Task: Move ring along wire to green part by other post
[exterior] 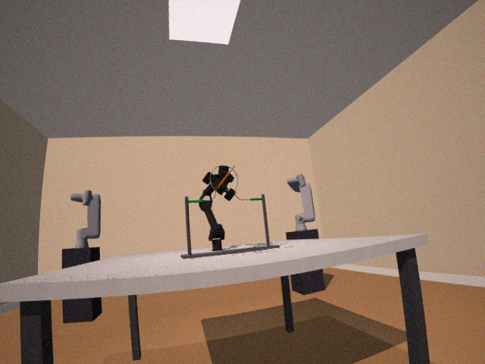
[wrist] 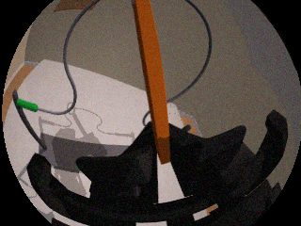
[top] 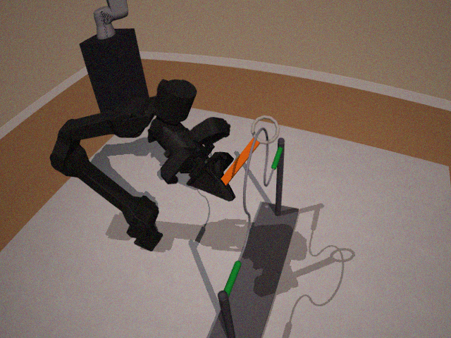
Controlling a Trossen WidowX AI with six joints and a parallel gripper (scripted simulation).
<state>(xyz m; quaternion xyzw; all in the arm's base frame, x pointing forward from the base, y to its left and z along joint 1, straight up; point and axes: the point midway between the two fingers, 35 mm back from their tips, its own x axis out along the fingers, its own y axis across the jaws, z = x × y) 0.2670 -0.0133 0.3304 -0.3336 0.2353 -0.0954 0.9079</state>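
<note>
My gripper tip is 7 cm below the ring with orange handle, 6 cm to the right of it and 1 cm short of it.
</note>
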